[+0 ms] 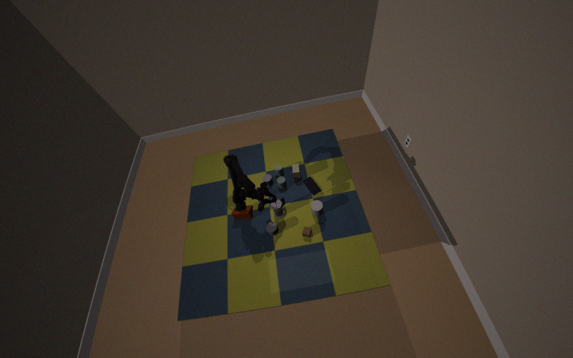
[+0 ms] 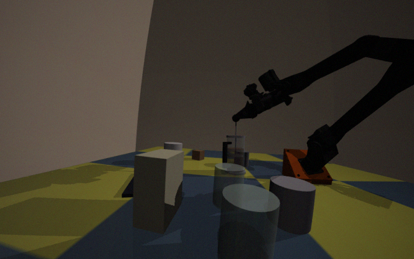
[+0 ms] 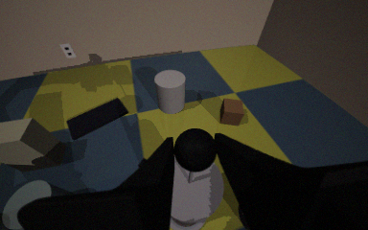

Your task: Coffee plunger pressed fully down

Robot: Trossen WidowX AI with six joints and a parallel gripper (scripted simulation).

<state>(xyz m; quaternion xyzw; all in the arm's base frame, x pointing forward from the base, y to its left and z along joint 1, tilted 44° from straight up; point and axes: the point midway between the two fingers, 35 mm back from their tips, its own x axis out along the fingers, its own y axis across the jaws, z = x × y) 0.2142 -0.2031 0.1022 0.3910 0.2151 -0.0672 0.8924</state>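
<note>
Now: the coffee press 10 mm to the left of my gripper tip and 110 mm below it. The rest, counted from my gripper tip: brown cube 140 mm ahead, 190 mm to the right, 190 mm below; pale cylinder 250 mm ahead, 60 mm to the right, 170 mm below; beige block 190 mm ahead, 270 mm to the left, 160 mm below.
</note>
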